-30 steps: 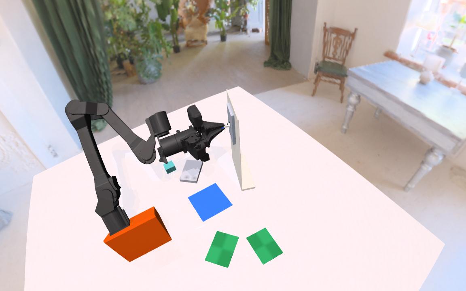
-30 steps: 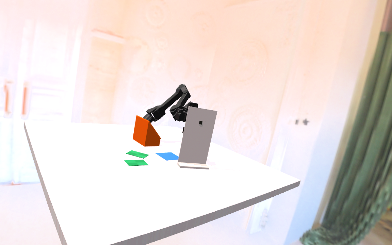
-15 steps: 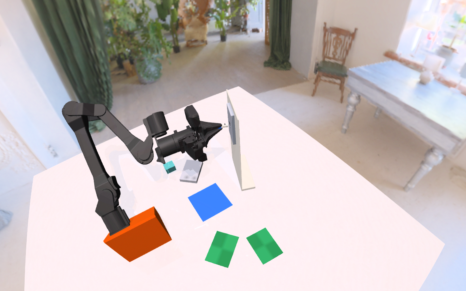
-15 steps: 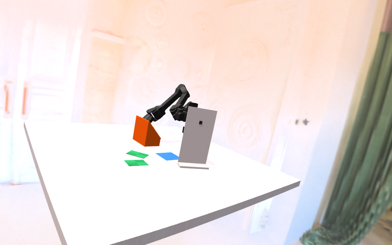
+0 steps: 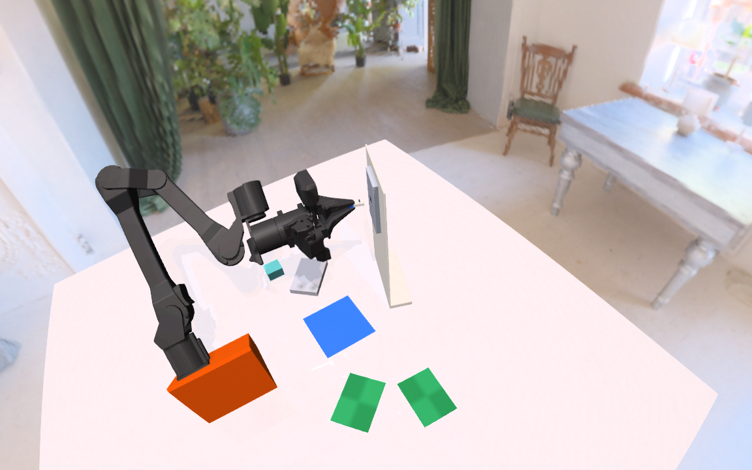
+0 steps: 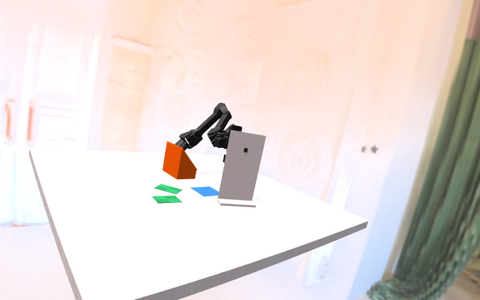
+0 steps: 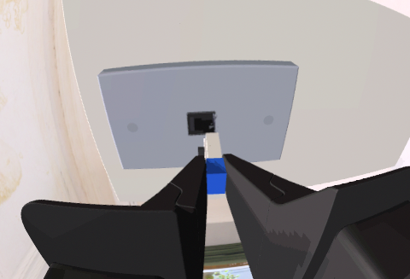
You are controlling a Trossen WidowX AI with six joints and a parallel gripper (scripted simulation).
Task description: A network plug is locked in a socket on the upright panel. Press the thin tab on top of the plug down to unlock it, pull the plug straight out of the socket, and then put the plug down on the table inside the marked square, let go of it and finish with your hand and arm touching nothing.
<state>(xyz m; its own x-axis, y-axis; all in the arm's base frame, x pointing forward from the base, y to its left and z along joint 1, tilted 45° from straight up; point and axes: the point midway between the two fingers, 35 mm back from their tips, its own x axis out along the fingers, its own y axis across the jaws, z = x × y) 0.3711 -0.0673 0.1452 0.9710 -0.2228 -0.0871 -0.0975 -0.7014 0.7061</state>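
Now: the blue marked square 12 cm behind my gripper tip, 6 cm to the right of it and 24 cm below it. Also, from my gripper tip: upright panel: 4 cm ahead, 3 cm to the right, 10 cm below; network plug: right at my gripper tip; thin pale tab: 1 cm ahead.
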